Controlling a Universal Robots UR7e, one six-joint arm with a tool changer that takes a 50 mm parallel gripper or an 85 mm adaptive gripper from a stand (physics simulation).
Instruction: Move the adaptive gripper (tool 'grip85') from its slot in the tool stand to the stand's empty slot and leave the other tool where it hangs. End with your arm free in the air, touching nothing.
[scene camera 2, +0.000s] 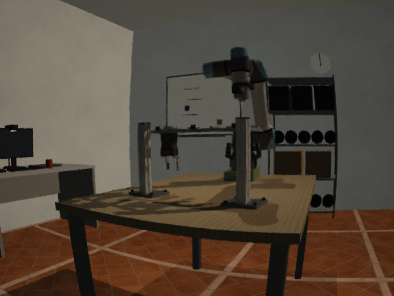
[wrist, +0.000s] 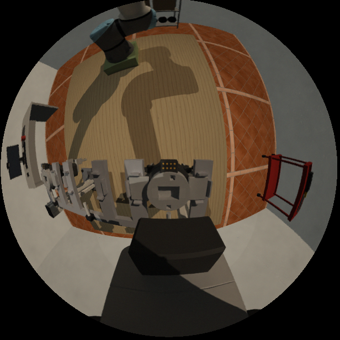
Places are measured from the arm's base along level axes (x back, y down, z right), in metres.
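Where they show: hand at its tool point: (scene camera 2: 241, 98).
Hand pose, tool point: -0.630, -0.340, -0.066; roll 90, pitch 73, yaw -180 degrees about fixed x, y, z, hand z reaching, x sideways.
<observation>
After its pixels a point has its place, as x, y, z.
The adaptive gripper (scene camera 2: 243, 150) hangs in the tool stand (scene camera 2: 145, 162) @(-0.641, -0.084, 0.345) (wrist: 111, 218) at the right end, partly hidden by the near post. Its fingers stand apart on both sides of that post. In the wrist view its round coupling plate (wrist: 158, 198) is uncovered, between two grey holders. The arm's bare tool changer (scene camera 2: 241, 94) @(-0.661, -0.351, -0.068) (wrist: 177, 245) is above the stand, apart from the coupling plate and carrying no tool. The parallel gripper (scene camera 2: 169, 144) hangs near the left post. The stand's middle slot, beside grey holder (wrist: 100, 175), holds no tool.
The stand's posts rise from the wooden table (scene camera 2: 200, 222) @(-1.006, 0.063, 0.015) (wrist: 175, 120). The arm's green base (scene camera 2: 232, 175) @(-0.084, 0.030, 0.057) (wrist: 121, 64) is behind the stand. A side desk (scene camera 2: 45, 176) is at left. A red frame (wrist: 271, 180) shows at right in the wrist view, and a shelf rack (scene camera 2: 335, 145) stands behind.
</observation>
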